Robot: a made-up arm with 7 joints. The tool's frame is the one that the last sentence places.
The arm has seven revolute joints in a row. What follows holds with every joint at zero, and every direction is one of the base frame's.
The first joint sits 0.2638 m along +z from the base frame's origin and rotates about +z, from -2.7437 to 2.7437 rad.
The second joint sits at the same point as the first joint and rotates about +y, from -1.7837 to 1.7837 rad.
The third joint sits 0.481 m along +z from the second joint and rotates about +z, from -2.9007 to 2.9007 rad.
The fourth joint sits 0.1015 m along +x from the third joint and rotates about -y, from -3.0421 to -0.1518 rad.
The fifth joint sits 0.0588 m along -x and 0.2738 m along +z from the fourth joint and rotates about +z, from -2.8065 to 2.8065 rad.
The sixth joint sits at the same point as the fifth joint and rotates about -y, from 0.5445 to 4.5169 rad.
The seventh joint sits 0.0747 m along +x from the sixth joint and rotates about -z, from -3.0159 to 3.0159 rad.
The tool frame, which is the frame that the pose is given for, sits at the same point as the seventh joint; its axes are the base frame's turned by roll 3.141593, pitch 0 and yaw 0 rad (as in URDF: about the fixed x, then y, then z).
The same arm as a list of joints. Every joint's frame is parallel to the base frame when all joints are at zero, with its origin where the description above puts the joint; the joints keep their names.
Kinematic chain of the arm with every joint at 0, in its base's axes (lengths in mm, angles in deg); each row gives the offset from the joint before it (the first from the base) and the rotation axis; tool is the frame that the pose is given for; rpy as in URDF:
joint 1: xyz 0.0 0.0 263.8 axis +z
joint 2: xyz 0.0 0.0 0.0 axis +y
joint 3: xyz 0.0 0.0 481.0 axis +z
joint 4: xyz 101.5 0.0 0.0 axis -y
joint 5: xyz -58.8 0.0 273.8 axis +z
joint 6: xyz 0.0 0.0 0.0 axis -y
joint 7: xyz 74.7 0.0 0.0 axis -z
tool: xyz 0.0 0.0 0.0 rpy -180.00 0.00 0.00
Joint limits (deg, base to tool): -157.20..157.20 -102.20..102.20 -166.20..166.20 -174.30..-8.70 -160.80..160.80 31.20..258.80 -172.80..172.80

